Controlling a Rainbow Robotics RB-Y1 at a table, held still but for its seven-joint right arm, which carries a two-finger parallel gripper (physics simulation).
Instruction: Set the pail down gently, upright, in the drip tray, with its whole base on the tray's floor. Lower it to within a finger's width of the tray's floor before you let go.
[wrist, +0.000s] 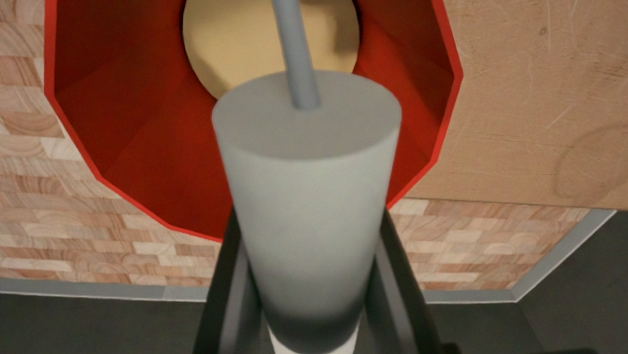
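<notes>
The red pail fills the upper left and middle of the wrist view, seen from above through its open, many-sided rim. A pale yellow round surface shows at its bottom. Its thick grey handle grip is in the foreground, with a thin grey rod running up from the grip's end. My gripper is shut on the grip, one dark finger on each side. The pail hangs below the grip and looks about upright. Its underside and its height above what lies below are hidden. The drip tray does not show in this view.
A tan, scratched board with a faint ring mark lies at the right. A wood-block table top shows at the left and below the pail. Its grey edge runs along the bottom, with a corner at the lower right and dark floor beyond.
</notes>
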